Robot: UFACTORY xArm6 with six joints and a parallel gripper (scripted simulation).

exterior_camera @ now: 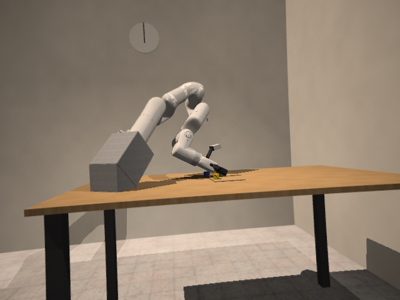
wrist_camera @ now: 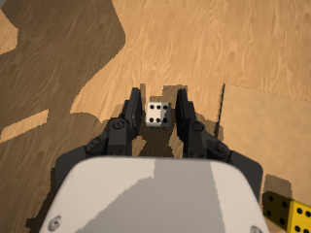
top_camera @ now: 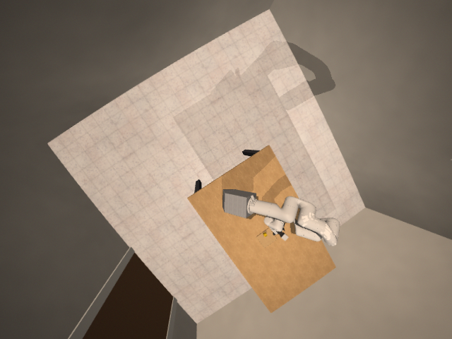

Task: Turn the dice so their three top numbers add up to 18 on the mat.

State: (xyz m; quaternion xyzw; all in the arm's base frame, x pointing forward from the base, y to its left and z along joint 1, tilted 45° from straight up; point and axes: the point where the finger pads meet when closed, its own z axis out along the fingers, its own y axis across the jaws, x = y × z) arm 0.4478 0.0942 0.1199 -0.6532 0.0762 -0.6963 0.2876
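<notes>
The white die is 1 cm below my hand. Round my hand: yellow die 4 cm behind, 14 cm to the right, 1 cm below; then blue die 8 cm behind, 3 cm to the left, 1 cm below; then tan mat 1 cm ahead, 14 cm to the right, 2 cm below.
</notes>
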